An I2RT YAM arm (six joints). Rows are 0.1 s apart.
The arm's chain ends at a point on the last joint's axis. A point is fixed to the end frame.
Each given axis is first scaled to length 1.
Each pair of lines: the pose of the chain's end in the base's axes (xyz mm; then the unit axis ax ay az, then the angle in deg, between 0 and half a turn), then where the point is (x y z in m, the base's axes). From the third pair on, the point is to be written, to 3 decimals.
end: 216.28 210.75 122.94 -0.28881 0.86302 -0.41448 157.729
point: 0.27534 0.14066 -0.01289
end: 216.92 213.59 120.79 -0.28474 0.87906 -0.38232 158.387
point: 0.27118 0.15199 -0.02103
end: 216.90 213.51 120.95 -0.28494 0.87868 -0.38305 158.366
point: 0.271 0.152 -0.021
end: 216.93 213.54 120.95 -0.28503 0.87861 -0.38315 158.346
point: 0.271 0.152 -0.021
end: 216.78 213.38 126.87 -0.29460 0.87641 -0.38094 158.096
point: 0.272 0.153 -0.015
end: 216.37 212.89 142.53 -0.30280 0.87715 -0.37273 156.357
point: 0.275 0.157 0.000
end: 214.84 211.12 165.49 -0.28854 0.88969 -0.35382 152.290
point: 0.282 0.165 0.023
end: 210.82 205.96 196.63 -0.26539 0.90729 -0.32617 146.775
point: 0.289 0.173 0.056
